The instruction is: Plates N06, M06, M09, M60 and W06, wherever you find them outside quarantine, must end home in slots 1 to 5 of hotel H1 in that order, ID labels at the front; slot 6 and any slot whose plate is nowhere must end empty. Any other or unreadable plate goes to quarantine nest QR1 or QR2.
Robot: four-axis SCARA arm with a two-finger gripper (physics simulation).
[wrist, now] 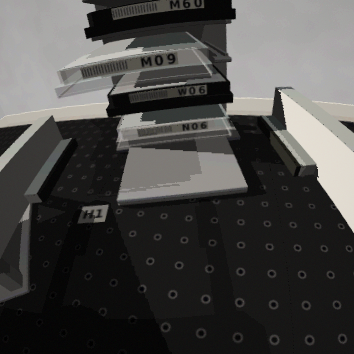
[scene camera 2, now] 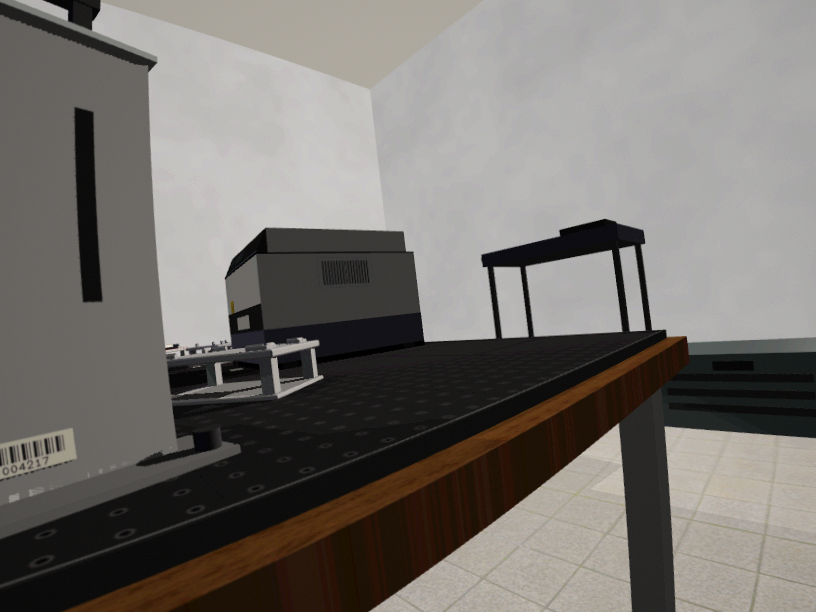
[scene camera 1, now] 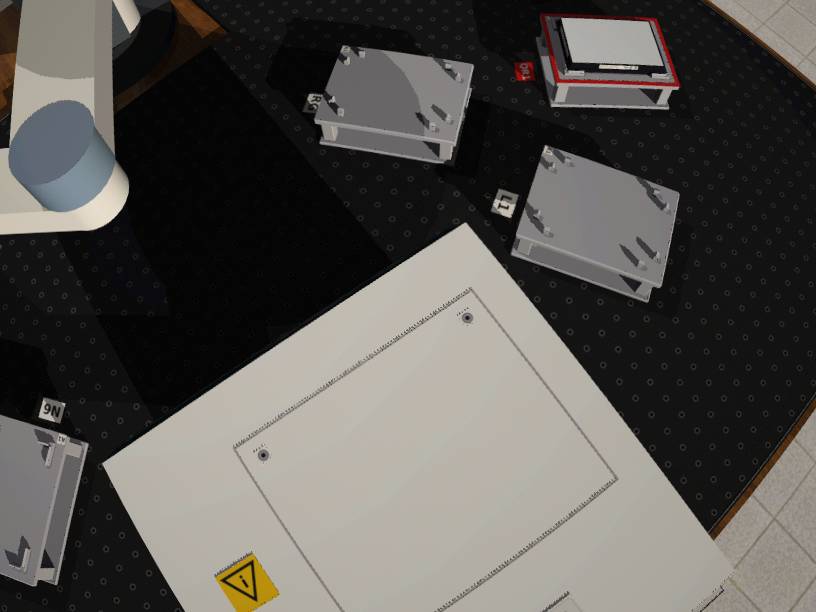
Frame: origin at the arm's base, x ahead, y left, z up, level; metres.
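Where they show: gripper, fingertip midpoint: (wrist: 162, 114).
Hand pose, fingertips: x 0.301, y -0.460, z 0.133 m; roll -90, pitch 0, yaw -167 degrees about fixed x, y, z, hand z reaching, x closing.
Observation:
Each offset is from my fingertips to the top centre of the thing. "spot": to the spot under its first point. Level surfaces: height alone.
In the wrist view my gripper (wrist: 162, 114) is open and empty, its fingers wide on both sides of the lower part of hotel H1, whose pale base {dz -0.112 m} (wrist: 182, 172) shows. Clear plate N06 {dx +0.020, dy -0.094, dz -0.022 m} (wrist: 175, 129) is lowest, black-rimmed W06 {dx +0.020, dy -0.094, dz +0.004 m} (wrist: 167, 94) is above it, then clear M09 {dx +0.031, dy -0.067, dz +0.032 m} (wrist: 135, 66), then dark M60 {dx +0.019, dy -0.092, dz +0.056 m} (wrist: 160, 11), cut by the top edge. Their labels face the camera. M09 reaches farther left than the plates below. M06 does not show. In scene camera 1 a white-topped, dark-rimmed plate {dx +0.267, dy +0.925, dz -0.056 m} (scene camera 1: 612, 42) sits in quarantine nest QR1 {dx +0.267, dy +0.925, dz -0.064 m} (scene camera 1: 609, 83); its label is too small to read.
Grey nests RG {dx +0.144, dy +0.673, dz -0.060 m} (scene camera 1: 388, 98) and L1 {dx +0.413, dy +0.728, dz -0.060 m} (scene camera 1: 599, 214) stand near a large white housing {dx +0.521, dy +0.361, dz +0.132 m} (scene camera 1: 408, 428). Another nest {spot: dx +0.248, dy +0.076, dz -0.070 m} (scene camera 1: 32, 500) stands at the left edge. The arm's blue-capped joint (scene camera 1: 56, 154) is at upper left. A grey housing {spot: dx +0.069, dy -0.179, dz +0.010 m} (scene camera 2: 72, 230) stands near the table edge (scene camera 2: 408, 484).

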